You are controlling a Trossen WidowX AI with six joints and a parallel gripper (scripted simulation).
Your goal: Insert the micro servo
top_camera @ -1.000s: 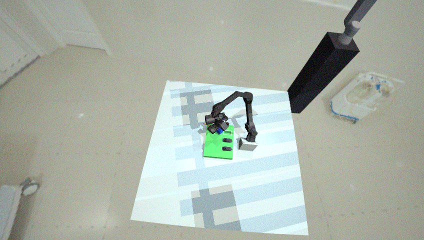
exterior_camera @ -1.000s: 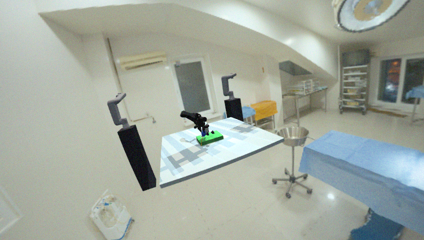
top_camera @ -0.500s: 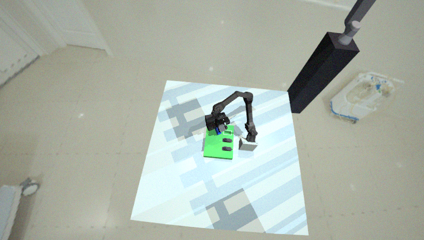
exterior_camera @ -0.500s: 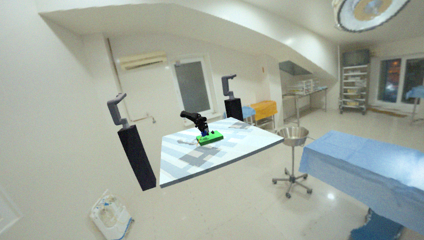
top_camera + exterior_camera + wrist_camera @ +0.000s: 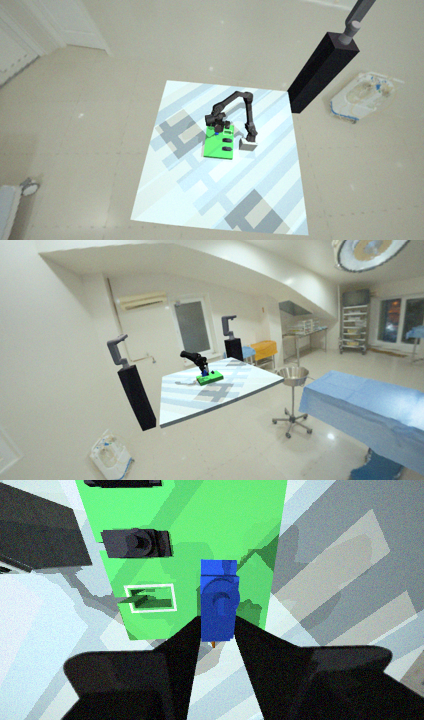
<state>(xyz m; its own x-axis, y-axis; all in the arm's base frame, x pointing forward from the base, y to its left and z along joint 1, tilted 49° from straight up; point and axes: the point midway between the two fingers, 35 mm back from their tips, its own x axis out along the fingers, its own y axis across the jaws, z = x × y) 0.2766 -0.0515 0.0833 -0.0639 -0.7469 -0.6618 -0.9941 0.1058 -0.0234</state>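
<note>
My gripper tip is now 2 cm short of the green deck, 7 cm to the right of it and 10 cm above it.
</note>
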